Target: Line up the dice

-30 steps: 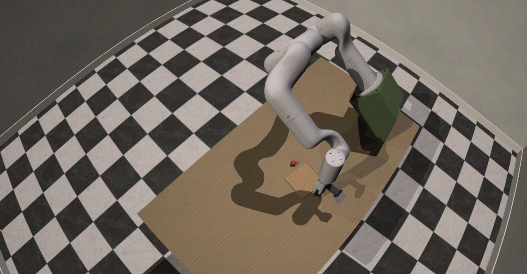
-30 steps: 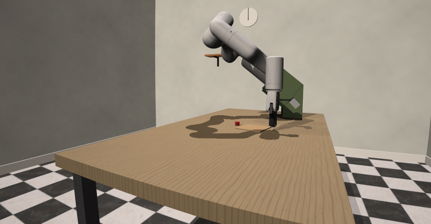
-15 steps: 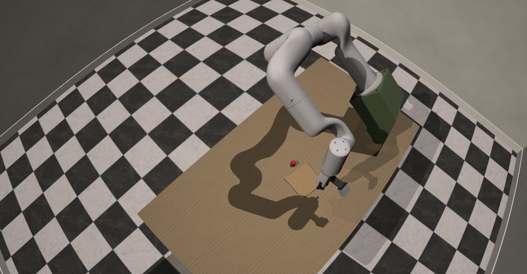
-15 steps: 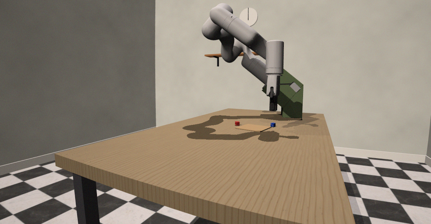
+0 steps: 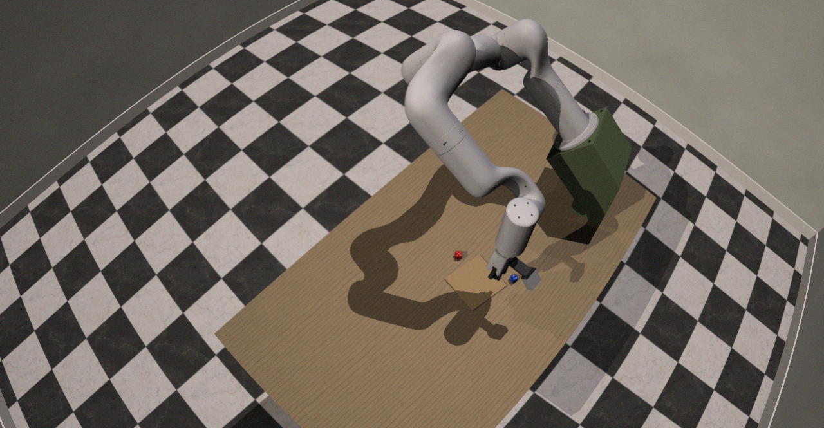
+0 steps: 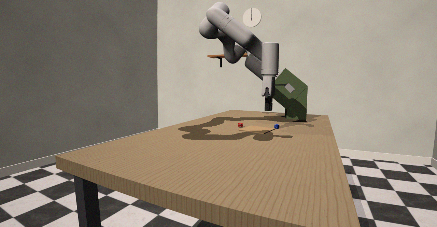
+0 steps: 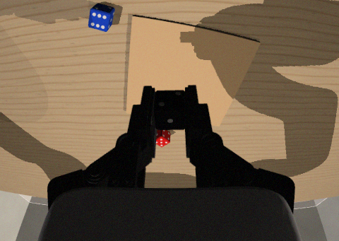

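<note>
Now: hand 12 cm above the tan mat, 5 cm to the left of it and 1 cm short of it. Round my hand: red die (15 cm to the right, 11 cm below, 2 cm behind); then black die (1 cm below); then blue die (11 cm below, 7 cm behind, 3 cm to the left).
</note>
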